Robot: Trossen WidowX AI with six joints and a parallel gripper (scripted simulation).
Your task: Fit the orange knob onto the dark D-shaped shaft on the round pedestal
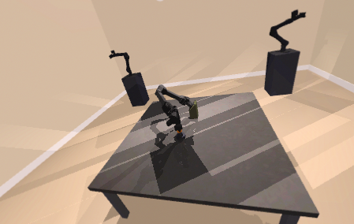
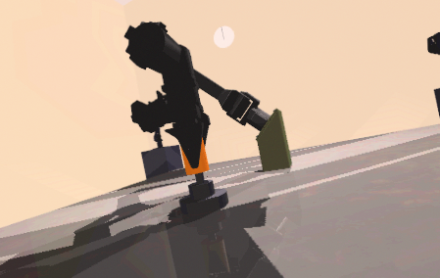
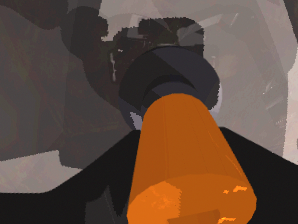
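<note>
My gripper tip is 20 mm below the orange knob. Also, from my gripper tip: pedestal: 40 mm below.
</note>
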